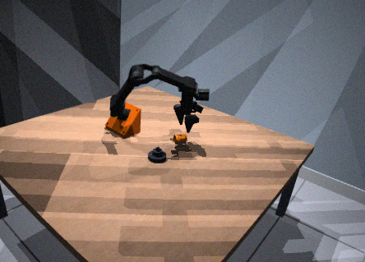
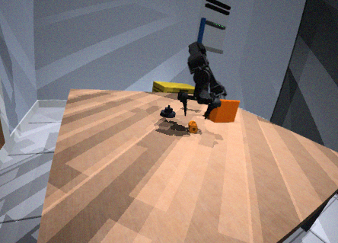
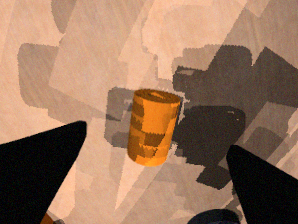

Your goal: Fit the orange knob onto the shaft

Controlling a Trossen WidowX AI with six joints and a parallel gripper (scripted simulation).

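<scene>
The orange knob lies 5 cm below my gripper tip, 1 cm to the right of it and 1 cm behind it. Round my gripper tip: round pedestal (22 cm to the right, 4 cm below).
</scene>
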